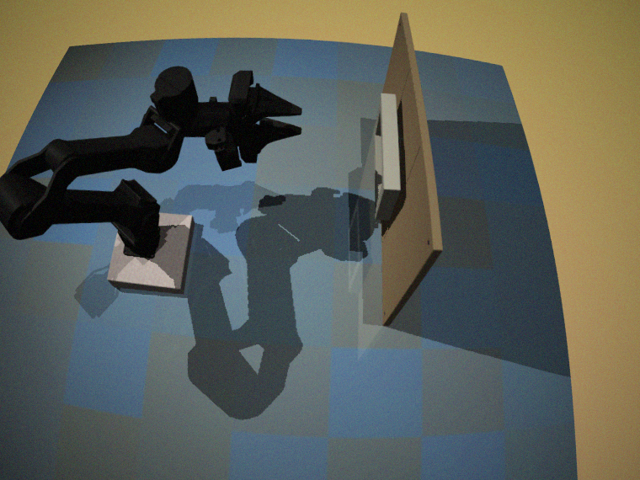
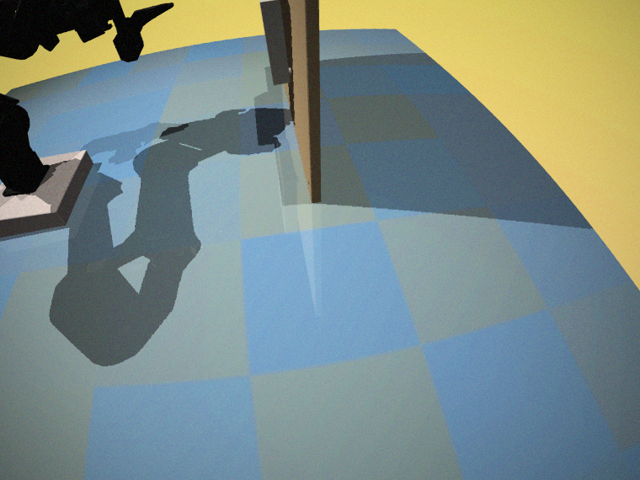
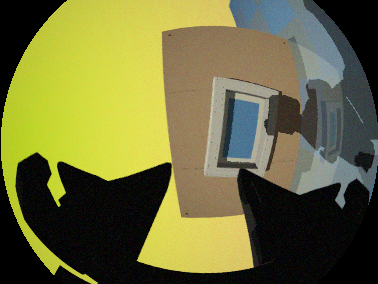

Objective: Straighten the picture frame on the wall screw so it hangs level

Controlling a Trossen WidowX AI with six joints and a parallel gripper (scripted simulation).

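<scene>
The picture frame lies 150 mm ahead of my gripper tip and 70 mm below it. The rest, counted from my gripper tip: brown wall board: 160 mm ahead, 80 mm below.
</scene>
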